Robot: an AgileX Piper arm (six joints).
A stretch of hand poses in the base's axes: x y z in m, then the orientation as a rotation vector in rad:
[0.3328 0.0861 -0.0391 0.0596 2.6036 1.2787]
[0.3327 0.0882 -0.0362 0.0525 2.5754 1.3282]
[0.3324 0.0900 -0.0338 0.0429 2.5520 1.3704]
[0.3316 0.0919 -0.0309 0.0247 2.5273 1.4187]
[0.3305 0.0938 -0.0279 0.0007 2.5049 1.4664]
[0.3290 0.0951 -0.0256 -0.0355 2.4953 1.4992]
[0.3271 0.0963 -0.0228 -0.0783 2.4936 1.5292]
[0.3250 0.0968 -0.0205 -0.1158 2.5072 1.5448]
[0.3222 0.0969 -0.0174 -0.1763 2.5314 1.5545]
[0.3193 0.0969 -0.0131 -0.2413 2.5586 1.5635]
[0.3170 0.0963 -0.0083 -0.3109 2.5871 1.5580]
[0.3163 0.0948 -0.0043 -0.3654 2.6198 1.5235]
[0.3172 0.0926 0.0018 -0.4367 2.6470 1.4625]
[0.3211 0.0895 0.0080 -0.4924 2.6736 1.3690]
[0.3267 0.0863 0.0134 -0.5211 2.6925 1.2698]
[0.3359 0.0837 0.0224 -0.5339 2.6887 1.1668]
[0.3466 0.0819 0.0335 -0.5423 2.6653 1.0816]
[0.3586 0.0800 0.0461 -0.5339 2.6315 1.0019]
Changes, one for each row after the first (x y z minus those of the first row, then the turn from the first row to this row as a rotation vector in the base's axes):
[-0.0001 0.0021 0.0029 0.0380 -0.0077 0.0068]
[-0.0004 0.0039 0.0053 0.0700 -0.0141 0.0153]
[-0.0012 0.0058 0.0082 0.1054 -0.0211 0.0306]
[-0.0023 0.0077 0.0112 0.1393 -0.0273 0.0505]
[-0.0038 0.0090 0.0135 0.1590 -0.0321 0.0785]
[-0.0057 0.0102 0.0163 0.1739 -0.0329 0.1127]
[-0.0078 0.0107 0.0186 0.1757 -0.0255 0.1447]
[-0.0106 0.0108 0.0217 0.1687 -0.0172 0.1927]
[-0.0135 0.0108 0.0260 0.1600 -0.0065 0.2441]
[-0.0158 0.0102 0.0308 0.1424 -0.0004 0.2949]
[-0.0165 0.0087 0.0348 0.1082 0.0012 0.3303]
[-0.0156 0.0065 0.0409 0.0590 -0.0137 0.3689]
[-0.0117 0.0034 0.0471 -0.0081 -0.0367 0.3911]
[-0.0061 0.0002 0.0525 -0.0751 -0.0613 0.3940]
[0.0031 -0.0024 0.0615 -0.1388 -0.1018 0.3803]
[0.0138 -0.0042 0.0726 -0.1876 -0.1511 0.3624]
[0.0258 -0.0061 0.0852 -0.2307 -0.2041 0.3315]

